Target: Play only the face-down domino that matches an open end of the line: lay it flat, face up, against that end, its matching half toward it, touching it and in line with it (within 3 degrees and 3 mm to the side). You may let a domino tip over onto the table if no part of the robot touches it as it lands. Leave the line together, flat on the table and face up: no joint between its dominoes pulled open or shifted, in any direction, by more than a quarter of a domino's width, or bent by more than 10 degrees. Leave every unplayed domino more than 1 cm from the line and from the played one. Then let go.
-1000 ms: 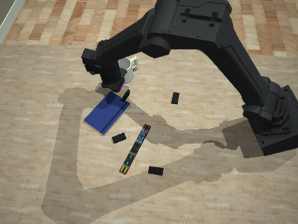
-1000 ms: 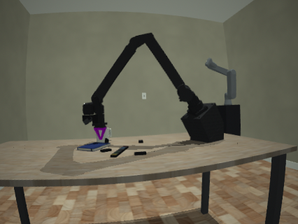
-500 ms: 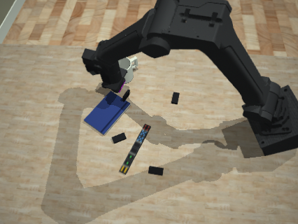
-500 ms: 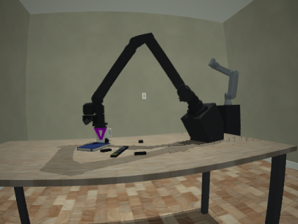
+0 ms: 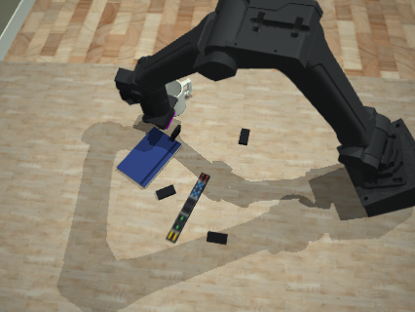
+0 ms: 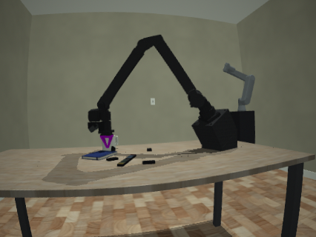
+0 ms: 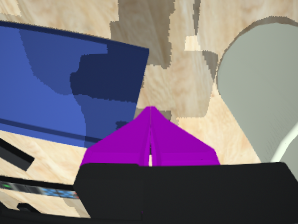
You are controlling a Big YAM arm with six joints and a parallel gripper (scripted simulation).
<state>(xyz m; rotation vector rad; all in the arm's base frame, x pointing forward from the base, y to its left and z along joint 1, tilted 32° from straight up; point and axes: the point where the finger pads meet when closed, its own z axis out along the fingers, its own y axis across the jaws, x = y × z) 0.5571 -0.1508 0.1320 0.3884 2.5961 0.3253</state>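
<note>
The black domino lies 30 mm behind my hand, 10 mm to the left of it and 20 mm below it. From my hand the other things lie so: white mug (100 mm to the right); then blue book (30 mm ahead, 90 mm to the left, 30 mm below).
</note>
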